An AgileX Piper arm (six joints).
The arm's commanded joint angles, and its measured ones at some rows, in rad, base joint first. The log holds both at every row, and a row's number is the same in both.
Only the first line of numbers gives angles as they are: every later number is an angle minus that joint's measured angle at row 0.
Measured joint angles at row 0: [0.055 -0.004 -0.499 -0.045 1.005 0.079]
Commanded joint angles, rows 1 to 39: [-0.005 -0.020 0.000 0.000 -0.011 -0.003]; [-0.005 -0.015 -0.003 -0.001 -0.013 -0.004]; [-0.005 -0.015 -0.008 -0.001 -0.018 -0.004]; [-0.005 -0.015 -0.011 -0.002 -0.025 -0.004]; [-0.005 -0.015 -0.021 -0.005 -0.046 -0.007]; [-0.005 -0.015 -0.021 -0.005 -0.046 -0.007]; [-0.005 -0.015 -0.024 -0.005 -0.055 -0.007]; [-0.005 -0.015 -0.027 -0.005 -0.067 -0.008]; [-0.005 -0.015 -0.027 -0.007 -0.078 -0.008]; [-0.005 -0.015 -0.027 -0.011 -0.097 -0.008]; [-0.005 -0.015 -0.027 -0.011 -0.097 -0.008]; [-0.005 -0.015 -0.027 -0.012 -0.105 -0.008]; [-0.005 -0.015 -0.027 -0.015 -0.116 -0.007]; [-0.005 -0.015 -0.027 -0.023 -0.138 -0.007]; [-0.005 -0.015 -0.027 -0.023 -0.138 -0.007]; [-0.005 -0.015 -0.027 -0.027 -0.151 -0.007]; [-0.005 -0.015 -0.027 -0.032 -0.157 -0.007]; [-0.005 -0.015 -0.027 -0.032 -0.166 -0.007]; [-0.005 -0.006 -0.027 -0.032 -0.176 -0.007]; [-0.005 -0.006 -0.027 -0.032 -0.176 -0.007]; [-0.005 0.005 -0.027 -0.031 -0.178 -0.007]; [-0.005 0.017 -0.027 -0.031 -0.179 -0.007]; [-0.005 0.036 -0.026 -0.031 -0.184 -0.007]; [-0.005 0.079 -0.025 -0.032 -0.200 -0.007]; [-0.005 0.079 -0.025 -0.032 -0.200 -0.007]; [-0.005 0.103 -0.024 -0.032 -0.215 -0.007]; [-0.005 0.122 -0.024 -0.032 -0.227 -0.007]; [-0.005 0.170 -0.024 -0.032 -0.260 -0.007]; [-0.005 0.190 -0.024 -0.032 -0.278 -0.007]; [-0.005 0.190 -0.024 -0.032 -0.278 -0.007]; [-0.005 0.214 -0.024 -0.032 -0.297 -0.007]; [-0.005 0.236 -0.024 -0.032 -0.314 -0.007]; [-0.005 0.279 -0.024 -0.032 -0.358 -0.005]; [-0.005 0.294 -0.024 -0.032 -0.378 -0.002]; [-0.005 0.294 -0.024 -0.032 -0.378 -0.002]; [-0.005 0.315 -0.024 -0.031 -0.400 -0.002]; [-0.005 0.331 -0.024 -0.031 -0.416 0.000]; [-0.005 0.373 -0.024 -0.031 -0.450 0.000]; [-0.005 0.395 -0.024 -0.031 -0.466 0.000]
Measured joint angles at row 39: [0.000 0.349 -0.020 -0.027 -0.409 0.000]
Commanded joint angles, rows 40 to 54: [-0.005 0.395 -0.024 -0.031 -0.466 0.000]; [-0.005 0.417 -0.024 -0.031 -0.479 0.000]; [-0.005 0.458 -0.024 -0.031 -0.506 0.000]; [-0.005 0.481 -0.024 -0.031 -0.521 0.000]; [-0.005 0.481 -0.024 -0.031 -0.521 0.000]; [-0.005 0.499 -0.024 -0.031 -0.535 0.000]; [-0.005 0.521 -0.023 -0.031 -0.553 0.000]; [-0.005 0.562 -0.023 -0.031 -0.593 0.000]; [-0.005 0.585 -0.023 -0.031 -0.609 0.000]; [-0.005 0.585 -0.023 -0.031 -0.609 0.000]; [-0.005 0.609 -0.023 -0.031 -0.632 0.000]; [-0.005 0.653 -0.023 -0.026 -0.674 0.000]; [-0.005 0.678 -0.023 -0.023 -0.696 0.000]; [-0.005 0.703 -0.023 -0.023 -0.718 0.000]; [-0.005 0.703 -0.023 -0.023 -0.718 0.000]
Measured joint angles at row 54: [0.000 0.648 -0.020 -0.025 -0.648 0.000]
